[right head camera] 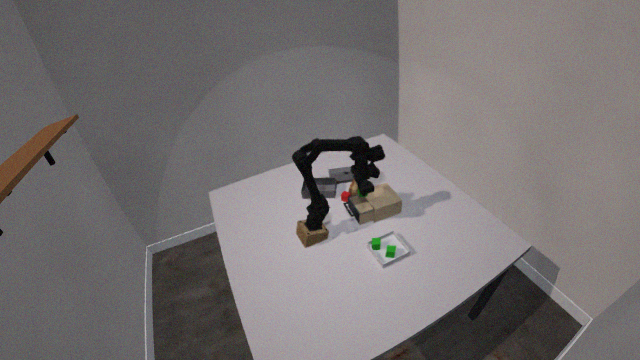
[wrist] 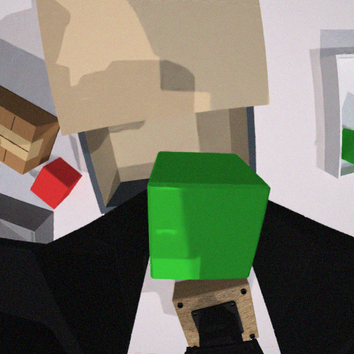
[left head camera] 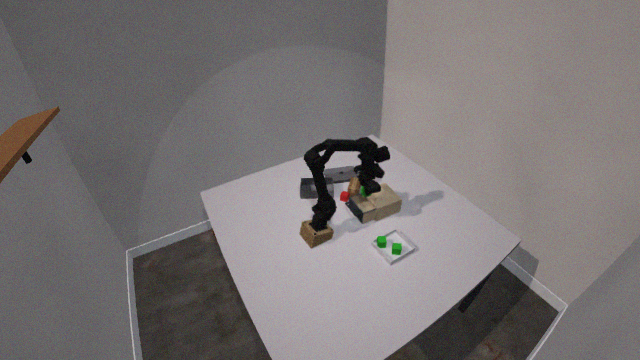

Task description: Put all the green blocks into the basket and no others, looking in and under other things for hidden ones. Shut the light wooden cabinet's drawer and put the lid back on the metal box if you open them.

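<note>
My gripper (left head camera: 367,190) (right head camera: 364,191) (wrist: 197,199) is shut on a green block (wrist: 200,235) and holds it above the open drawer (left head camera: 368,216) (right head camera: 365,216) (wrist: 104,165) of the light wooden cabinet (left head camera: 390,201) (right head camera: 388,202) (wrist: 225,55). No block shows in the visible part of the drawer; the held block and fingers hide some of it. The white basket (left head camera: 406,242) (right head camera: 403,244) (wrist: 329,120) holds two green blocks (left head camera: 396,248) (right head camera: 390,251). The metal box (left head camera: 308,190) (right head camera: 327,188) (wrist: 30,218) stands open, with its grey lid (left head camera: 340,174) (right head camera: 341,174) lying behind it.
A red block (left head camera: 344,196) (right head camera: 345,196) (wrist: 56,183) lies between the metal box and the drawer. A brown cardboard box (left head camera: 353,186) (wrist: 37,135) stands beside the cabinet, partly hidden by the arm in the head views. The basket is on the cabinet's other side.
</note>
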